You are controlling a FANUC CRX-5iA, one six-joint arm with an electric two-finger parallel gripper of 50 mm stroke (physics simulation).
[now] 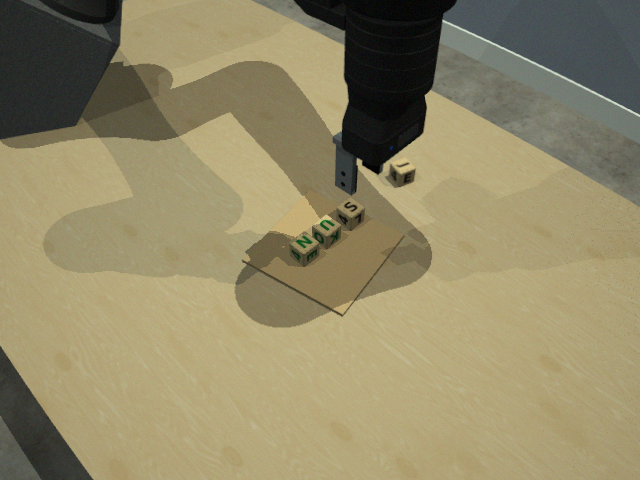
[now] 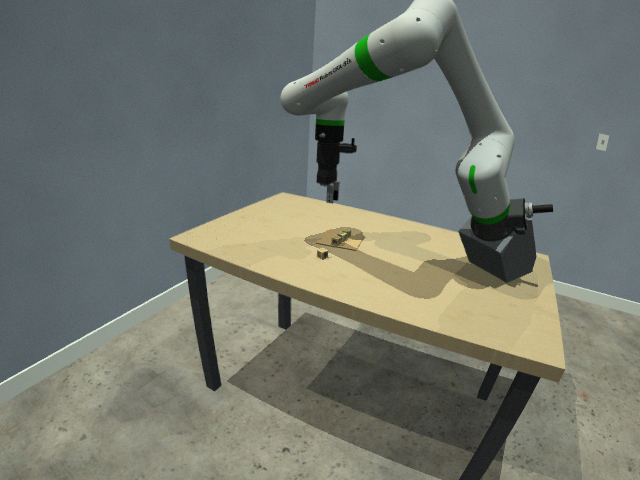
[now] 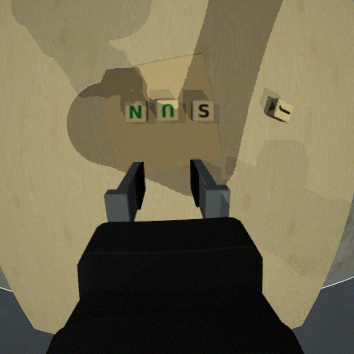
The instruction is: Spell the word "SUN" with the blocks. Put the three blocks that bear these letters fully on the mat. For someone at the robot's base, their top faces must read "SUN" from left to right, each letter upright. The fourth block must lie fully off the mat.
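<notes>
The S block (image 1: 350, 213) (image 2: 336, 240) (image 3: 203, 111), U block (image 1: 326, 231) (image 2: 342, 236) (image 3: 167, 110) and N block (image 1: 303, 249) (image 2: 346, 232) (image 3: 136, 111) stand in a row on the mat (image 1: 338, 289) (image 3: 165, 145), with small gaps. From the base side their tops read S, U, N, left to right, each upright. S is close to the mat's edge; its far base corner is hidden. The fourth block (image 1: 402, 172) (image 2: 322, 253) (image 3: 281, 109), J on top, lies turned and fully off the mat. My gripper (image 1: 361, 180) (image 2: 331, 200) (image 3: 166, 174) is open and empty, raised above the table.
The wooden table (image 1: 310, 392) (image 2: 268, 222) (image 3: 50, 225) bears the mat and blocks. The robot's dark base (image 1: 51, 77) (image 2: 504, 255) stands at one end of the table. Arm shadows fall over the mat and the table top.
</notes>
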